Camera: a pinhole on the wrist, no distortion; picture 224 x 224 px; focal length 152.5 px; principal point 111.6 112.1 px. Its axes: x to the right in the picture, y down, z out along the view. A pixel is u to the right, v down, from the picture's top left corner.
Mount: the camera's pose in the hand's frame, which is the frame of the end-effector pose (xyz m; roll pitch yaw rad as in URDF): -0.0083 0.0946 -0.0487 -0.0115 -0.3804 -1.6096
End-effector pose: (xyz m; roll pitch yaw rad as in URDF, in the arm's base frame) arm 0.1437 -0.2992 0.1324 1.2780 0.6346 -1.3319
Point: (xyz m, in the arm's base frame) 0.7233 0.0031 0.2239
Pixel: behind the camera
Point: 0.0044 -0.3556 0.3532
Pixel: 145.1 43.3
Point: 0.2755 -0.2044 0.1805
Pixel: behind the camera
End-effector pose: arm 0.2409 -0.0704 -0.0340 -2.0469 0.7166 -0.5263
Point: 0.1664 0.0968 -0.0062
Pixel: outside the picture
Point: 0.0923 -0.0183 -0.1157
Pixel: 82.7 33.0
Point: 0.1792 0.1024 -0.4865
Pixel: 76.9 179.5
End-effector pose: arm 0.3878 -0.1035 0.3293 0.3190 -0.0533 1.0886
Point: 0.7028 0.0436 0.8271
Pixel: 216.5 209.4
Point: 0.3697 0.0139 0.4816
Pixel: 149.3 213.7
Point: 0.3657 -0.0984 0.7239
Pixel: 152.0 118.5
